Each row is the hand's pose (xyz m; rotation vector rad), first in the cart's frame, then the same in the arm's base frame.
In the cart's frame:
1: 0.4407 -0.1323 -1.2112 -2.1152 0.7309 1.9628
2: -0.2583 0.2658 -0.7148 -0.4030 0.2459 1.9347
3: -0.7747 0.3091 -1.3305 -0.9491 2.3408 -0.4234
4: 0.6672 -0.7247 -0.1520 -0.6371 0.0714 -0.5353
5: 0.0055 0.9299 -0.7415 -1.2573 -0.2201 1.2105
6: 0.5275 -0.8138 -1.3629 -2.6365 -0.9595 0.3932
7: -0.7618 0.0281 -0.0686 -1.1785 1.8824 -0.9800
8: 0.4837 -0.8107 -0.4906 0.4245 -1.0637 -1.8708
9: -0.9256 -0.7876 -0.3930 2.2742 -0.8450 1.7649
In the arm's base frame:
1: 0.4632 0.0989 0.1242 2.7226 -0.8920 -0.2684
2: -0.2325 0.2546 -0.4965 -1.9245 0.2103 1.5165
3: 0.0470 -0.2538 -1.0542 -0.9349 1.0815 -1.3635
4: -0.4344 0.2549 0.9573 -0.9949 -1.2394 -0.6183
5: 0.0378 0.8645 -0.7540 -2.5316 -0.7340 0.6910
6: 0.5140 -0.4239 0.5922 2.0729 0.9945 0.5415
7: -1.0730 0.1116 -0.5217 -0.8930 0.5298 -1.7778
8: -0.2510 -0.0537 0.7935 1.0584 -2.1707 -0.8404
9: -1.0217 -0.7153 -0.1885 0.9132 0.0841 2.7535

